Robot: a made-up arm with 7 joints.
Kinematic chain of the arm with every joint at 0, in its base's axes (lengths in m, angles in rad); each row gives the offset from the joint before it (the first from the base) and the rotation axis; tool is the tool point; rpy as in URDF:
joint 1: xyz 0 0 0.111 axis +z
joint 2: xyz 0 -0.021 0.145 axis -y
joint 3: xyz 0 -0.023 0.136 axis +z
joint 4: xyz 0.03 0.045 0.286 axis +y
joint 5: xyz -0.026 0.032 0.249 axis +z
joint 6: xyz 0 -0.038 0.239 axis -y
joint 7: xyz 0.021 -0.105 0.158 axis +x
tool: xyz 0 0 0 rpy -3.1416 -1.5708 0
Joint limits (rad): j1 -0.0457..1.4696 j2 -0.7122..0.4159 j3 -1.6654..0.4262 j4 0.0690..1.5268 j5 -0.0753..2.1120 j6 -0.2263..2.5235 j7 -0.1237..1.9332
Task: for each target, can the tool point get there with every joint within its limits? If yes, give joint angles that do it. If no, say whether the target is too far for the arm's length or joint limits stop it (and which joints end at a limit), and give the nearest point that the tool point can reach.
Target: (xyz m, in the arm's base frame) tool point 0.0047 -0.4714 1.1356
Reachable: yes | joints 0.4061 0.2874 -1.2166 0.4871 1.4362 1.0264 0.0742
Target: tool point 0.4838 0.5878 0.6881
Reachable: yes | joints 1.1762 -0.1850 -0.1834 1.2974 0.7282 0.3979 1.5876
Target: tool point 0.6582 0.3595 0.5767
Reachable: yes | joints 1.1315 -0.3812 -0.5342 1.3521 1.0176 1.2154 0.3245
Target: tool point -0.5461 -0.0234 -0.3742
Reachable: no: joint limits stop it (at a limit: joint 1, joint 2, joint 3, joint 4, joint 5) | nearest point -0.1320 0.5481 0.1469 | short by 0.877 m
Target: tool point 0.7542 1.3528 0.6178
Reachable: no: too far | nearest point 0.4739 0.8501 0.5889 | short by 0.576 m
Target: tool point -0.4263 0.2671 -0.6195
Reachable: no: joint limits stop it (at a limit: joint 1, joint 2, joint 3, joint 4, joint 5) | nearest point -0.1840 0.6195 0.1148 | short by 0.850 m
